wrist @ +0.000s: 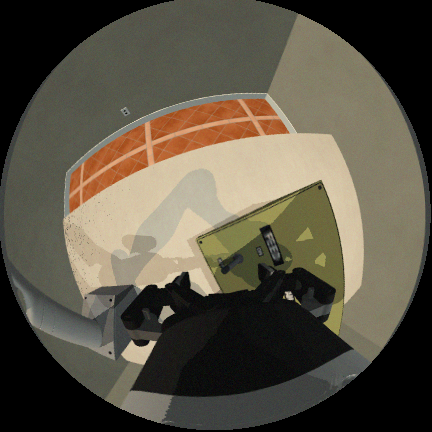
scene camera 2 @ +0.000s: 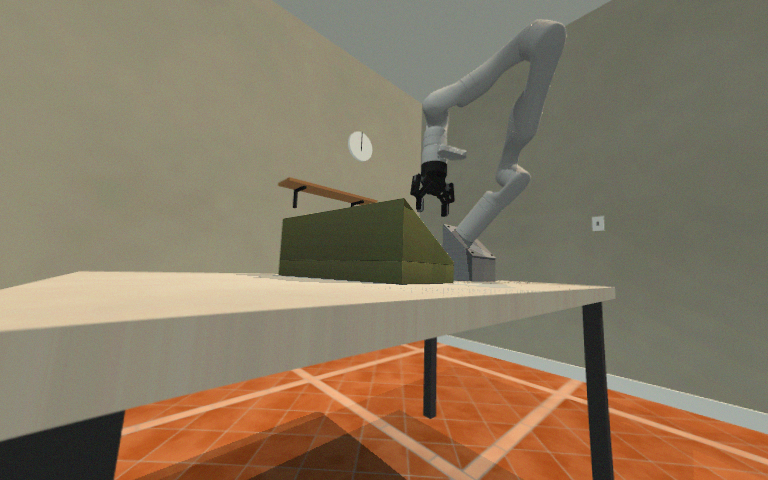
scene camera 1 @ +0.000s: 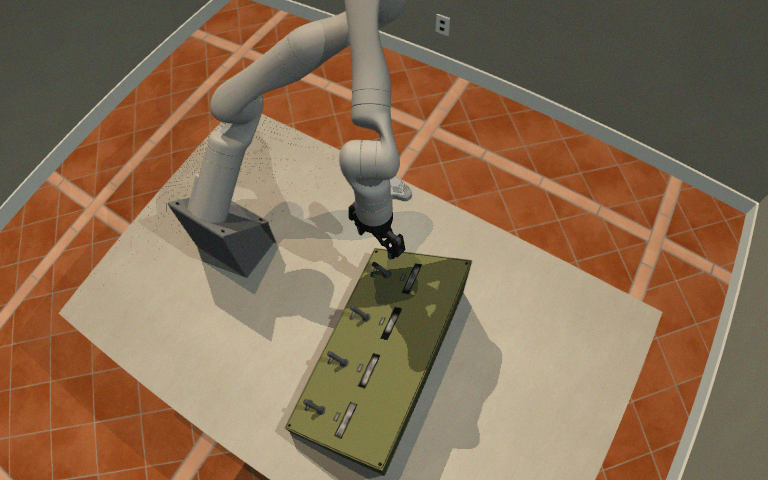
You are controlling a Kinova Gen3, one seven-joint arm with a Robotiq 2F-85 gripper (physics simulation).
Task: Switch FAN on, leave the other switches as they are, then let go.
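Places are measured from the arm's base along level axes (x ahead, y left, z up), in metres.
Pixels of known places: gripper, fingertip midpoint: (wrist: 223, 275) (scene camera 2: 432, 214) (scene camera 1: 377, 244); arm's base, origin of the base link: (wrist: 93, 333) (scene camera 2: 464, 235) (scene camera 1: 208, 214).
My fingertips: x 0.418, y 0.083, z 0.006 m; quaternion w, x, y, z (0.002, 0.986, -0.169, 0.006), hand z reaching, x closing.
Ahead of a thing's pixels: the offset from my fingertips to its top centre. "spot": to the spot under its first point. Level surfaces: height alone.
The olive-green sloped switch panel (scene camera 1: 393, 370) (scene camera 2: 339, 240) (wrist: 305, 210) stands on the table. Its face carries a row of several dark levers, including a far-end lever {dx +0.012, dy -0.020, dz -0.064 m} (scene camera 1: 381, 270) (wrist: 232, 263), a second {spot: dx +0.017, dy -0.142, dz -0.080 m} (scene camera 1: 360, 313), a third {spot: dx +0.017, dy -0.261, dz -0.081 m} (scene camera 1: 338, 359) and a near-end lever {dx +0.010, dy -0.380, dz -0.064 m} (scene camera 1: 314, 406). Each has a small plate and a dark-framed slot beside it. The lettering is too small to read, so I cannot tell which switch is FAN. My gripper (scene camera 1: 394, 250) (scene camera 2: 432, 212) (wrist: 223, 275) is open and empty, above the panel's far end near the far-end lever, touching nothing.
The panel stands on the pale table {dz -0.196 m} (scene camera 1: 543, 339) (scene camera 2: 226, 294) (wrist: 300, 150). The arm's dark grey base (scene camera 1: 226, 240) (scene camera 2: 481, 266) (wrist: 112, 320) stands to the left of the panel in the first scene view. A wooden shelf (scene camera 2: 328, 190) is on the wall behind.
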